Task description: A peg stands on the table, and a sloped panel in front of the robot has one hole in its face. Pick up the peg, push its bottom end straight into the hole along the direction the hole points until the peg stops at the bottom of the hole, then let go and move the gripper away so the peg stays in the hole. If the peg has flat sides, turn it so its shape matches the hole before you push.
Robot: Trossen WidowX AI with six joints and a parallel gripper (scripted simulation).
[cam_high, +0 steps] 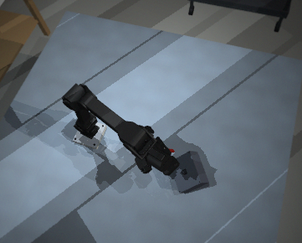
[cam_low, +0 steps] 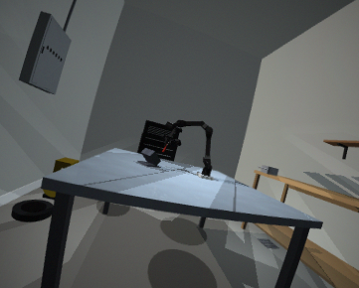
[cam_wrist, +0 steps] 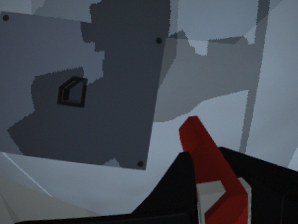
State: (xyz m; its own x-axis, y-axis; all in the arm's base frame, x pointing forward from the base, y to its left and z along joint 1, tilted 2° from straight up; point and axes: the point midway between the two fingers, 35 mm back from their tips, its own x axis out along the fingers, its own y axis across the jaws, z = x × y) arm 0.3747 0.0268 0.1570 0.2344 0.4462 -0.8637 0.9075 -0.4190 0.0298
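Now: the dark sloped panel 100 mm below my gripper tip, 100 mm ahead of it and 10 mm to the right of it. The rest, counted from my gripper tip: red square-sided peg: 10 mm to the right, 10 mm above.
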